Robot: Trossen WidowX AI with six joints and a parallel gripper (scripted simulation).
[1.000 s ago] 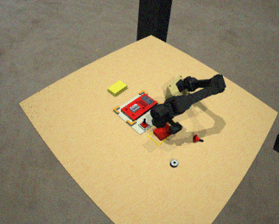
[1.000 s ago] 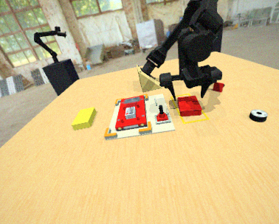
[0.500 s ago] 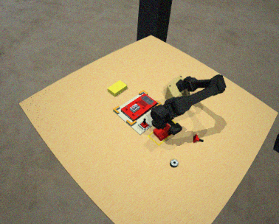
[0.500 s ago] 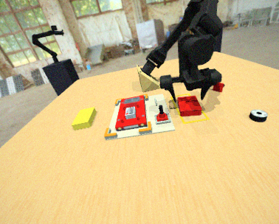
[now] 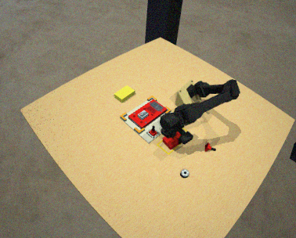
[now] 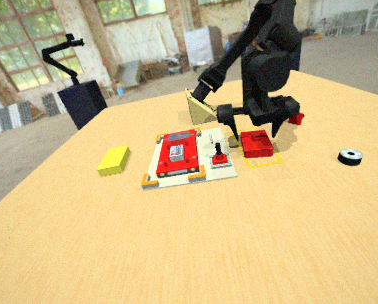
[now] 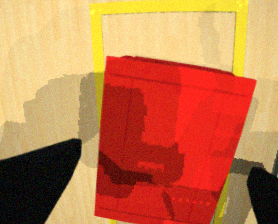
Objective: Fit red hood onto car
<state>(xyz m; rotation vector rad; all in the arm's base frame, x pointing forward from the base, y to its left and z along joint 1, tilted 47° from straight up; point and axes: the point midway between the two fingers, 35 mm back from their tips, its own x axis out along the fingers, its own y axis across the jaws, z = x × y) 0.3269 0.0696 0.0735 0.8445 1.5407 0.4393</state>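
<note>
The red hood lies 10 mm below my gripper tip. Also, from my gripper tip: white ring: 160 mm to the left, 130 mm ahead, 20 mm below; grey engine block: 210 mm to the right, 10 mm behind; yellow block: 420 mm to the right, 80 mm behind, 10 mm below.
</note>
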